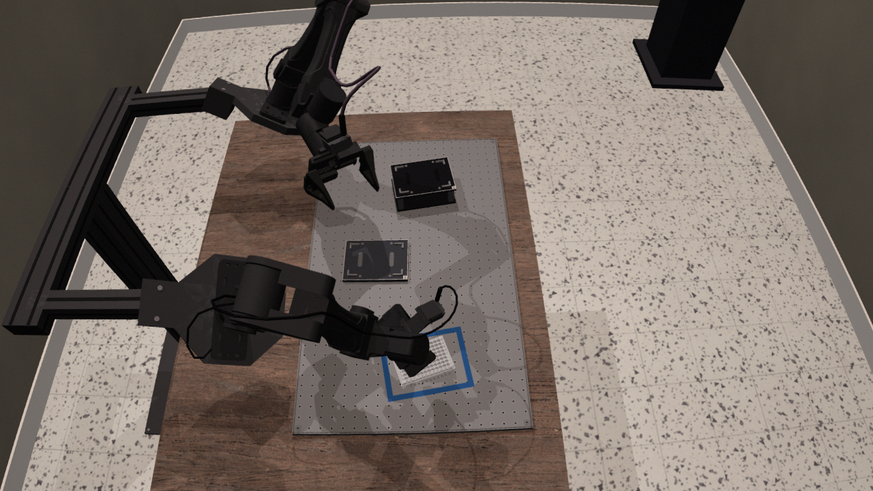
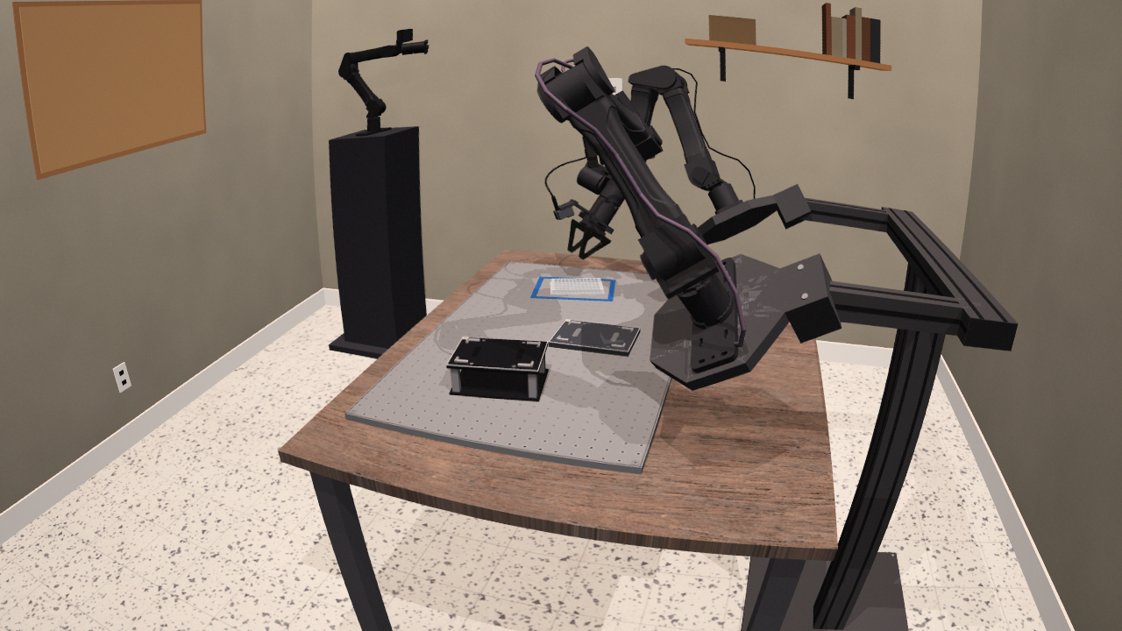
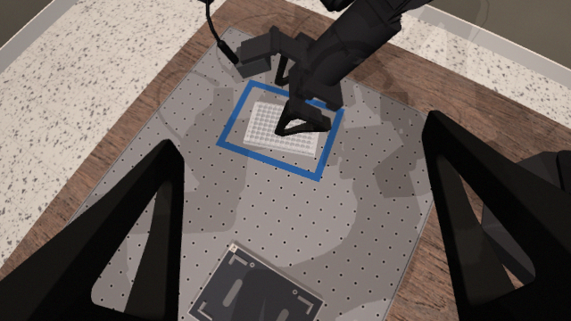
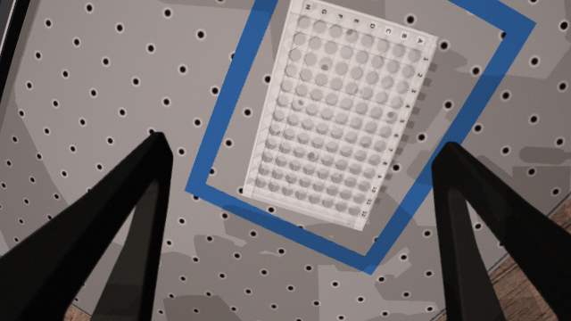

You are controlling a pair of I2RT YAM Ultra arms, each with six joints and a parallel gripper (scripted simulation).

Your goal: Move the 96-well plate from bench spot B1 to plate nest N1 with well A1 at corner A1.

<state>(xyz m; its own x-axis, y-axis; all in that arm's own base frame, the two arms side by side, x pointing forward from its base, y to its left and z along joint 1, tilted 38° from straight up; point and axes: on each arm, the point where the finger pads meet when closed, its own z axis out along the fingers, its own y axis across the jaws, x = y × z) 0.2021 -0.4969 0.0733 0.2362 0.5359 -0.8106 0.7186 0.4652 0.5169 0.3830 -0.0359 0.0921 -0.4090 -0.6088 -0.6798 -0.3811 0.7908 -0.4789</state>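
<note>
Now: right hand 10 mm to the left of the clear 96-well plate and 90 mm above it. Round my right hand: raised black nest (10 mm ahead, 500 mm to the left, 40 mm below).
</note>
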